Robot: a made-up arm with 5 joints.
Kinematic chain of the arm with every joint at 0, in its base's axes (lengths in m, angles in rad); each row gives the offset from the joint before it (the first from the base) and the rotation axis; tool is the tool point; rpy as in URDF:
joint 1: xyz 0 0 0.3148 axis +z
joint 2: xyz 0 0 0 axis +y
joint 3: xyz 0.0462 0 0.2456 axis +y
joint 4: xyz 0.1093 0 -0.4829 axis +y
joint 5: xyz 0.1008 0 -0.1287 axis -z
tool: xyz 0 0 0 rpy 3.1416 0 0
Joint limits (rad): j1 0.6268..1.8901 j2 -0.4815..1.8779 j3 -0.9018..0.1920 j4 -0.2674..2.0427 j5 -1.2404..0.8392
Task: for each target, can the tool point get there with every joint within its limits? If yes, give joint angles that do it. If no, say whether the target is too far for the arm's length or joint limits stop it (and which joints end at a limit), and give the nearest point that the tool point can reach.
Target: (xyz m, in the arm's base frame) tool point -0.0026 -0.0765 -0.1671
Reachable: yes | joints 1.5371 1.0412 -0.4253 0.8915 -0.1965
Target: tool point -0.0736 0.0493 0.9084
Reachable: no: joint limits stop it (at a limit: joint 1, joint 2, joint 3, joint 4) | nearest point -0.1675 -0.1213 0.4875 | short by 0.464 m
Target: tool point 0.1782 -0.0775 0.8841
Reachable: no: joint limits stop it (at a limit: joint 1, joint 2, joint 3) | nearest point 0.0689 -0.2085 0.4910 | short by 0.429 m
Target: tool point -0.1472 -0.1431 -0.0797
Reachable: yes | joints 0.7716 1.3619 -0.5094 1.3818 -0.0409
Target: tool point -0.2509 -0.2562 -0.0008
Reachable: yes | joints 0.7960 1.5992 -0.2502 0.5778 -0.5563
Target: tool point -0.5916 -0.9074 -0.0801
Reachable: no: too far | nearest point -0.2316 -0.3553 0.0598 | short by 0.674 m
